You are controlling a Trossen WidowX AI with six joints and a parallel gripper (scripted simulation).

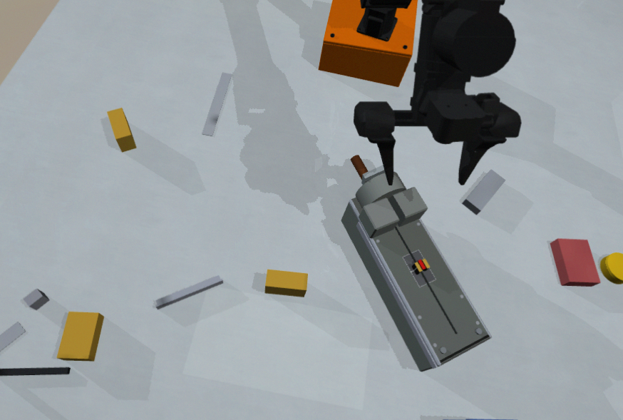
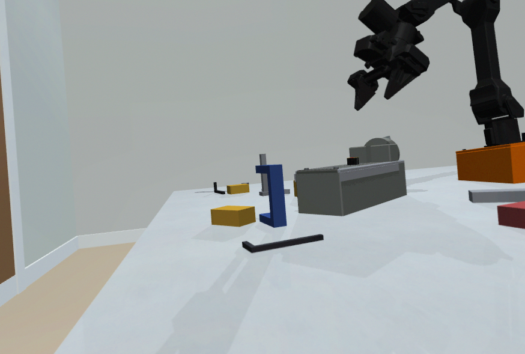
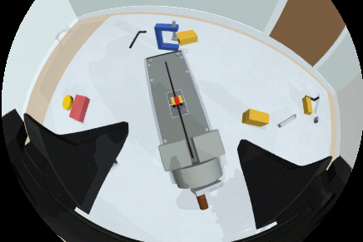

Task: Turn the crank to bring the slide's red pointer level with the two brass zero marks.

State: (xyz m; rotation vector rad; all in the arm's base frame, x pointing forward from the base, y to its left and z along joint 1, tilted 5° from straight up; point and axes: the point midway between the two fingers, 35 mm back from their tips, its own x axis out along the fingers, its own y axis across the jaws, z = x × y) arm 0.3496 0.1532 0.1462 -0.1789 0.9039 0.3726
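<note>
Right now the brown handle is 70 mm behind my gripper tip, 80 mm to the right of it and 130 mm below it. Round my gripper tip: red pointer: 60 mm ahead, 50 mm to the left, 110 mm below; grey block: 160 mm behind, 140 mm to the left, 190 mm below; blue clamp: 220 mm ahead, 190 mm to the left, 140 mm below.
</note>
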